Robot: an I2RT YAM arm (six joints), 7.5 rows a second.
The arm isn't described. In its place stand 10 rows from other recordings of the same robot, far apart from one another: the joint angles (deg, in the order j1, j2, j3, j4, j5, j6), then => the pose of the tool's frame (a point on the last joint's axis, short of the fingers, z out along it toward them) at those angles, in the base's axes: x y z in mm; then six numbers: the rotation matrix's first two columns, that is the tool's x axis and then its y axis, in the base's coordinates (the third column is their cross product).
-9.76, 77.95, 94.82, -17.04, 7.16, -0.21 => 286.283 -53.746 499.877 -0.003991 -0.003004 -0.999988 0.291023 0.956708 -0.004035
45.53, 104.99, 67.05, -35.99, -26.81, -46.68 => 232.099 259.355 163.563 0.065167 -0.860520 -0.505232 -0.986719 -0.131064 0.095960
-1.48, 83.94, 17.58, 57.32, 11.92, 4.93 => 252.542 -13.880 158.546 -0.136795 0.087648 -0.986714 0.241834 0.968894 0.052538
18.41, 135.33, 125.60, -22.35, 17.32, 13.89 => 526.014 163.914 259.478 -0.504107 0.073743 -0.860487 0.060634 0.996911 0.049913
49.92, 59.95, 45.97, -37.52, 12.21, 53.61 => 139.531 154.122 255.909 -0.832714 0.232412 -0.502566 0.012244 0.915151 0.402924
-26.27, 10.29, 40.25, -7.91, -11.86, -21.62 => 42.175 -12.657 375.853 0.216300 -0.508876 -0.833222 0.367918 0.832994 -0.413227
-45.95, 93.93, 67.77, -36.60, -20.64, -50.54 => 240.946 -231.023 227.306 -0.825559 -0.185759 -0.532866 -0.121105 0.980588 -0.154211
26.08, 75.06, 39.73, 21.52, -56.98, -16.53 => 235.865 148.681 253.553 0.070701 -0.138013 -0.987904 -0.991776 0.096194 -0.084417
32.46, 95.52, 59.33, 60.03, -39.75, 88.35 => 301.050 218.474 321.009 -0.895953 0.340919 -0.284681 -0.366987 -0.207199 0.906857
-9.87, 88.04, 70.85, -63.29, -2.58, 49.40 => 276.997 -46.568 254.205 -0.507864 0.858259 -0.073925 0.844396 0.512966 0.154468
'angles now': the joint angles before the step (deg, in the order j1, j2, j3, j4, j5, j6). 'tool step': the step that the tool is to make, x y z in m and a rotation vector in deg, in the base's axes. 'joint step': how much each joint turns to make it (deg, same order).
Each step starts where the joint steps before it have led.
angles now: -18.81 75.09 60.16 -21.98 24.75 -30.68
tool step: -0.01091 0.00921 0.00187 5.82 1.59 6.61
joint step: 0.09 -2.45 0.05 -5.82 -8.21 -0.17
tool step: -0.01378 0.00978 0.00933 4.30 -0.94 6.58
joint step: 0.02 -3.63 0.00 -3.91 -7.83 -0.94
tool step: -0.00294 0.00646 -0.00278 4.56 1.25 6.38
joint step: 0.15 -0.41 -0.01 -2.94 -7.25 -1.23
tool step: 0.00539 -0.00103 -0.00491 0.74 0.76 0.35
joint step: 0.09 1.44 0.09 0.39 -0.50 0.16
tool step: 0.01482 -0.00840 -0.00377 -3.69 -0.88 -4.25
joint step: 0.00 3.15 0.59 4.53 5.31 0.55
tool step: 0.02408 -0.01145 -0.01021 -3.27 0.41 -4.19
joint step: 0.00 5.88 1.82 4.65 5.28 0.38
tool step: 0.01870 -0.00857 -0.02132 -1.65 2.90 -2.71
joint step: 0.00 5.64 0.57 2.84 3.68 0.01
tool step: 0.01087 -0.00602 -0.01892 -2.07 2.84 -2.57
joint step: 0.00 4.00 -0.11 2.14 3.84 -0.24
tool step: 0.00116 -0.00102 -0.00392 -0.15 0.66 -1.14
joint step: 0.00 0.72 -0.01 -0.06 1.05 0.61
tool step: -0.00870 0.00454 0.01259 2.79 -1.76 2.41
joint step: -0.15 -2.95 0.01 -2.30 -4.08 0.40
